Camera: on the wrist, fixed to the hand. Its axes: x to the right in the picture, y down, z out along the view.
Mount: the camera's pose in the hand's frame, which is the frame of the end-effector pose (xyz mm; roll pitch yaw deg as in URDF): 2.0 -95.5 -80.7 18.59 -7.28 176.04
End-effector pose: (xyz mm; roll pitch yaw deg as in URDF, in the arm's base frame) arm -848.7 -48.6 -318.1 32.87 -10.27 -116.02
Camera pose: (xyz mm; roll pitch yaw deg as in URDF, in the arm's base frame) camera -891.6 -53.6 -435.4 -14.46 2.01 64.62
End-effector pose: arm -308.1 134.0 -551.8 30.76 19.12 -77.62
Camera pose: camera -355.8 161.2 -664.1 -12.57 -27.39 102.76
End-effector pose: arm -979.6 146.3 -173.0 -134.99 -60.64 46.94
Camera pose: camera -1060.7 74.8 -110.2 147.50 68.46 -139.50
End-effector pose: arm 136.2 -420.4 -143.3 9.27 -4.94 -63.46
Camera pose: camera 68.1 -465.8 -237.8 9.02 -2.89 113.83
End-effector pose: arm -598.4 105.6 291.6 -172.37 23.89 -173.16
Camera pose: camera -627.5 17.6 375.5 -170.34 -16.12 9.89
